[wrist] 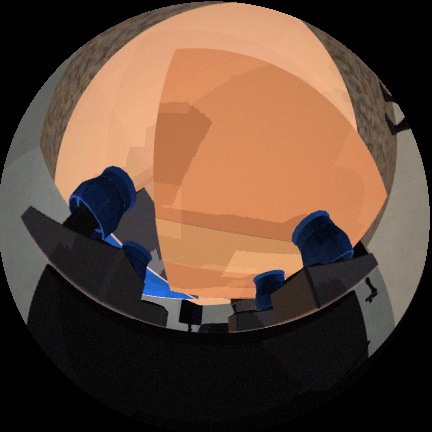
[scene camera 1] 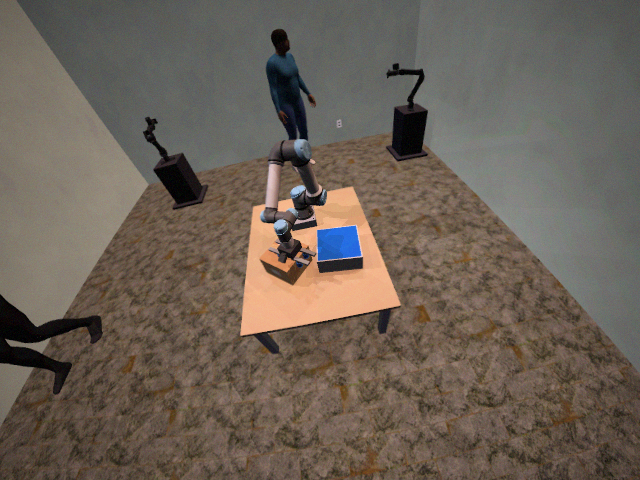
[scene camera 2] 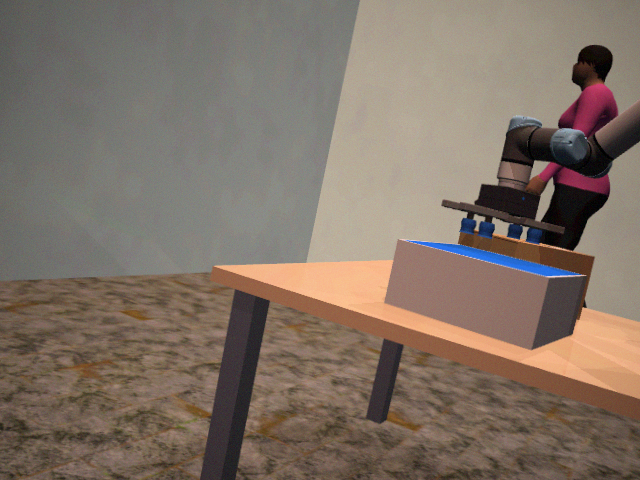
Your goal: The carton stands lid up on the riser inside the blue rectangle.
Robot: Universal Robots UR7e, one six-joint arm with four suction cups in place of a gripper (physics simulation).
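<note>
The brown carton (scene camera 1: 281, 269) (scene camera 2: 548, 252) (wrist: 261, 160) stands on the table (scene camera 1: 310, 305) (scene camera 2: 310, 278), left of the riser (scene camera 1: 339, 264) (scene camera 2: 475, 294). The riser is a grey block whose top is the blue rectangle (scene camera 1: 338, 242) (scene camera 2: 490, 255); a sliver of it shows in the wrist view (wrist: 160, 284). My suction gripper (scene camera 1: 290, 252) (scene camera 2: 498, 230) (wrist: 209, 241) sits on the carton's top face, with its blue cups touching it. The carton's lower part is hidden behind the riser in scene camera 2. The riser's top is bare.
The arm's base (scene camera 1: 305, 219) is at the table's back. A person in teal (scene camera 1: 287, 85) stands behind the table. A person in pink (scene camera 2: 584, 150) walks beyond the carton, legs showing at far left (scene camera 1: 30, 341). Two pedestals (scene camera 1: 178, 178) (scene camera 1: 408, 129) carry dark arms.
</note>
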